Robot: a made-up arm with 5 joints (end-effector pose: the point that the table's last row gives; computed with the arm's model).
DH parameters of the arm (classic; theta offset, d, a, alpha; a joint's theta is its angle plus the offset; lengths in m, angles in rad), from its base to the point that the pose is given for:
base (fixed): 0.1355 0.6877 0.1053 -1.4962
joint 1: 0 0.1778 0.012 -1.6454
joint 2: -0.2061 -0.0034 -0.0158 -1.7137
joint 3: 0 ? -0.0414 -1.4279
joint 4: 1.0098 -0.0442 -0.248 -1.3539
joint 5: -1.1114 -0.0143 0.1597 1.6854
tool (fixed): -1.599 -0.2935 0 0
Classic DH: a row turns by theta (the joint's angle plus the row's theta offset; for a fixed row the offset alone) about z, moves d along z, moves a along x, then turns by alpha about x.
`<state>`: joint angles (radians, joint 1 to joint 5).
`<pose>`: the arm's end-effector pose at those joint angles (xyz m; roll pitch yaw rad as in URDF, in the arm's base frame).
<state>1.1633 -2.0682 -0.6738 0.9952 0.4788</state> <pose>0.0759 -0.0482 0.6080 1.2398 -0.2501 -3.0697</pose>
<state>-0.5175 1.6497 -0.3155 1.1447 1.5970</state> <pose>0.0948 0.2956 0.3040 0.0809 0.2303 -0.6488</pose>
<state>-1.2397 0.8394 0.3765 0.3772 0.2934</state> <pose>0.2318 0.3445 0.7317 2.0125 -0.7924 -1.2163</pose>
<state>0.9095 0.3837 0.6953 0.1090 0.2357</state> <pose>-0.0053 0.3363 0.5934 0.7388 0.4897 -0.2788</pose>
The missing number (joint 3, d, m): -0.0786
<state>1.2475 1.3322 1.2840 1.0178 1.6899</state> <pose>0.0866 -0.2186 0.6334 -1.5766 0.4030 -0.0195</pose>
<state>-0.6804 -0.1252 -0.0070 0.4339 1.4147</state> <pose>0.2276 0.0657 0.3390 -0.3981 -0.3503 0.2222</pose>
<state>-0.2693 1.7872 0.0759 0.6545 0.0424</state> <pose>0.2501 0.2901 0.6957 1.3444 0.1691 -1.2220</pose>
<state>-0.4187 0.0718 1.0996 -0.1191 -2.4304</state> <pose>0.0281 -0.2327 0.4344 -1.4823 -1.0149 -0.9546</pose>
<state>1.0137 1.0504 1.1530 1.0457 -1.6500</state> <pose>0.1694 0.2315 1.0299 2.1401 0.2601 0.3493</pose>
